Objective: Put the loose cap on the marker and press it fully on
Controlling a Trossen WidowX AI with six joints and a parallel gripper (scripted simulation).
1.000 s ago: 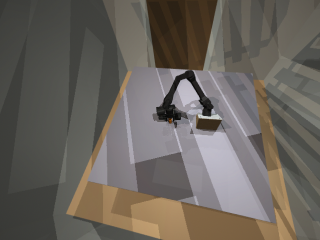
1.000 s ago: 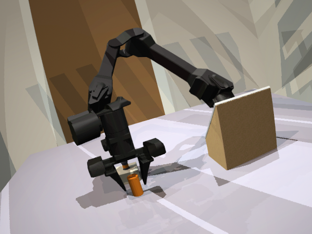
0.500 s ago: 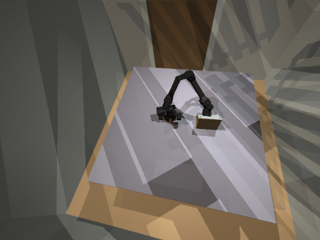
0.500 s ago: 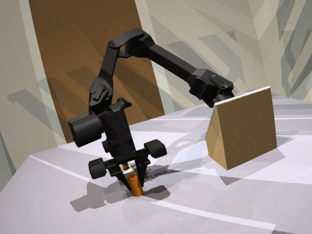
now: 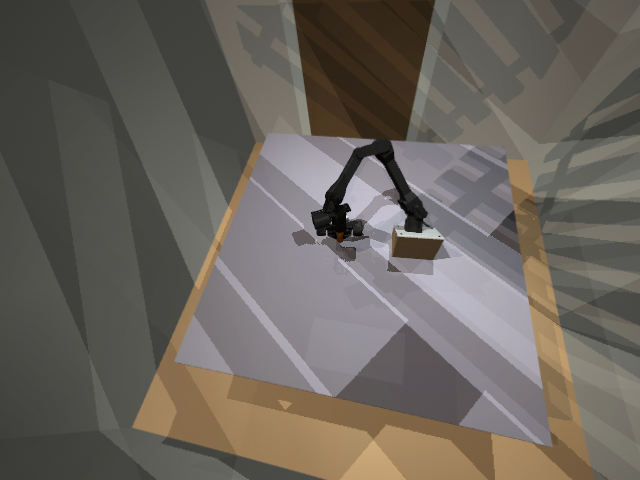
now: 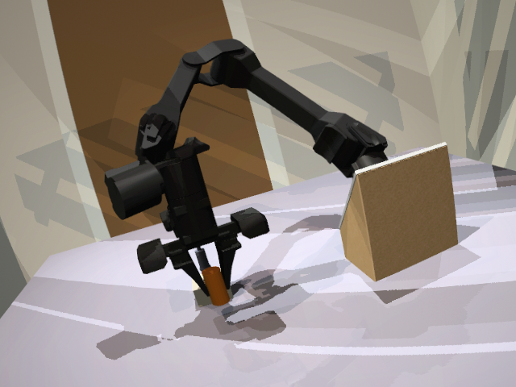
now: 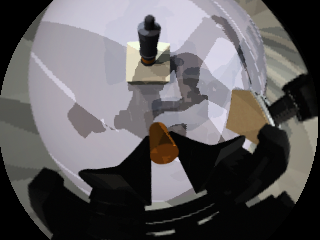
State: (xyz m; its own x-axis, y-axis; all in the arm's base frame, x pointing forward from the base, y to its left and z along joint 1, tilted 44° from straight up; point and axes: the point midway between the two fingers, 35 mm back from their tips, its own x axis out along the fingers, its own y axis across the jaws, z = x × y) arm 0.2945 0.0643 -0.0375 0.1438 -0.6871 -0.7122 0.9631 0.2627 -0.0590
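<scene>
Right now my gripper tip is 10 cm to the left of the pale holder block, 4 cm above it and 2 cm short of it. Also, from my gripper tip: orange cap: 1 cm above.
</scene>
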